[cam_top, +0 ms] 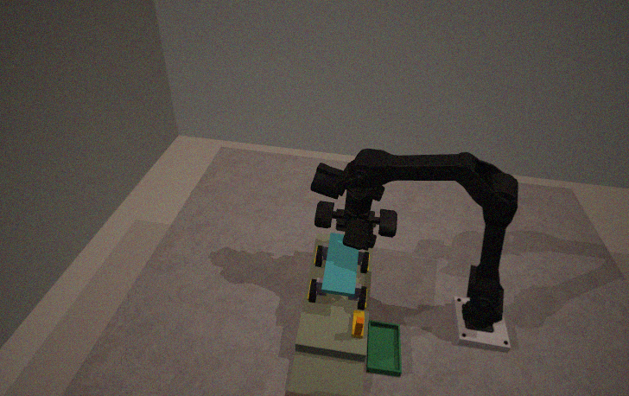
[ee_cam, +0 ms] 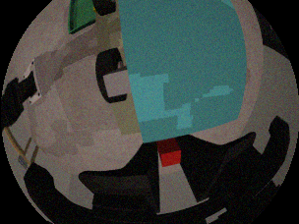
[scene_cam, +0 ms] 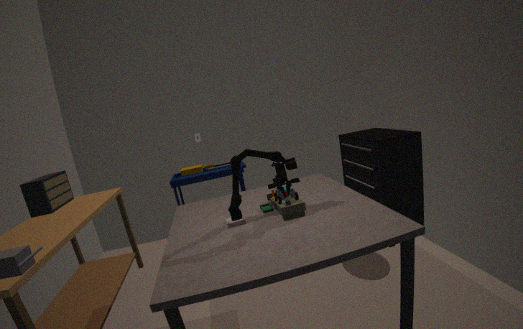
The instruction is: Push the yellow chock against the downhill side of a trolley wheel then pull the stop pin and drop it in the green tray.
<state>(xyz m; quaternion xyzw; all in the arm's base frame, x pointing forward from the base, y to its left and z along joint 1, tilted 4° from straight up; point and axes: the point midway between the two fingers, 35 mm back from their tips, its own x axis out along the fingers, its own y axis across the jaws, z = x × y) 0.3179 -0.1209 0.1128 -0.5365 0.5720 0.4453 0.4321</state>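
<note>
Right now the yellow chock is 30 mm behind my gripper tip, 210 mm to the left of it and 50 mm below it. Also, from my gripper tip: green tray: 90 mm behind, 220 mm to the left, 140 mm below; then red-headed stop pin: right at my gripper tip; then trolley: 20 mm ahead, 110 mm to the left, 20 mm below.
</note>
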